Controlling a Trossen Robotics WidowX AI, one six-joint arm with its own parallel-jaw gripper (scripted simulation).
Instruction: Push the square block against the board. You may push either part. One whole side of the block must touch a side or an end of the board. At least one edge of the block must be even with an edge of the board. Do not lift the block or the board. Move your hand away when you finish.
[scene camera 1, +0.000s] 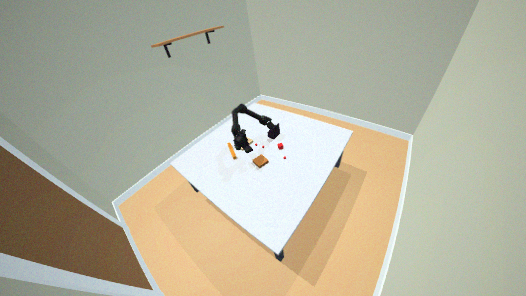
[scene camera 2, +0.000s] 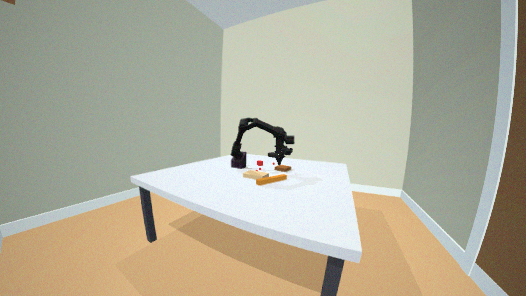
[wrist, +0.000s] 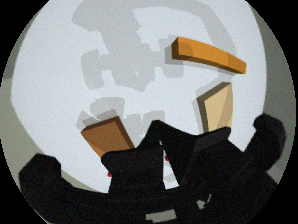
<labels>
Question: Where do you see a pale tan block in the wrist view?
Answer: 216, 106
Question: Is my gripper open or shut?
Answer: Shut.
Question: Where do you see a long orange board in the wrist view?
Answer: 183, 48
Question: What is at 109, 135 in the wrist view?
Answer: A brown square block.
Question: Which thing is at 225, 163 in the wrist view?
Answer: My gripper.
</labels>
